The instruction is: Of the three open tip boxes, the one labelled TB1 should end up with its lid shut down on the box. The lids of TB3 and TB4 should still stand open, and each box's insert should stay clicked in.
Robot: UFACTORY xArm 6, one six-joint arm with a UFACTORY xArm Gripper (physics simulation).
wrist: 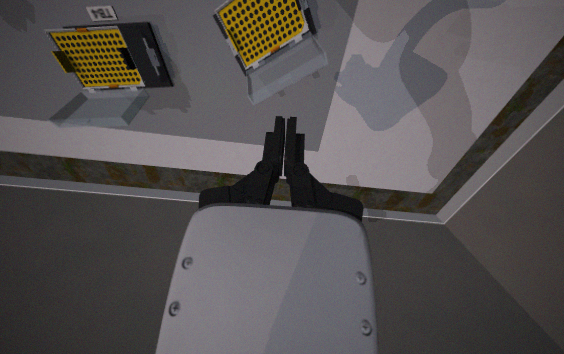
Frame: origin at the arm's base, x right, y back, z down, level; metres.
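Where they show: gripper, fingertip midpoint: (pixel 286 128).
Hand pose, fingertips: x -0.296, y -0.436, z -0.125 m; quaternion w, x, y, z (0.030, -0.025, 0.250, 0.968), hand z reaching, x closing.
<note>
Each offset is from my fingertips to the top centre of the thing. "spot": to the spot under its first point. Level surfaces: height alone.
TB1 @(dx +0.042, dy +0.088, dz +0.206 m) (pixel 265 30), a box with a yellow insert full of dark holes, is partly cut off at the top centre; its label does not show. Its clear lid @(spot: dx -0.005, dy +0.029, dz +0.175 m) (pixel 289 70) stands open on the side towards my gripper. TB4 @(dx +0.325, dy +0.015, dz +0.206 m) (pixel 102 57) is at the upper left, its clear lid (pixel 100 108) open towards the bottom of the view. Both yellow inserts appear seated in their boxes. My gripper (pixel 286 128) is shut and empty, with its tips below TB1's lid in the view and apart from it. TB3 does not show.
A small white label @(spot: dx +0.332, dy +0.081, dz +0.279 m) (pixel 102 13) lies beside TB4. The boxes stand on a grey mat @(dz +0.281 m) (pixel 200 110) on a pale table top @(dz +0.284 m) (pixel 380 165). A mottled strip and a light rim run along the table's edges at the bottom and right. Shadows fall at the right.
</note>
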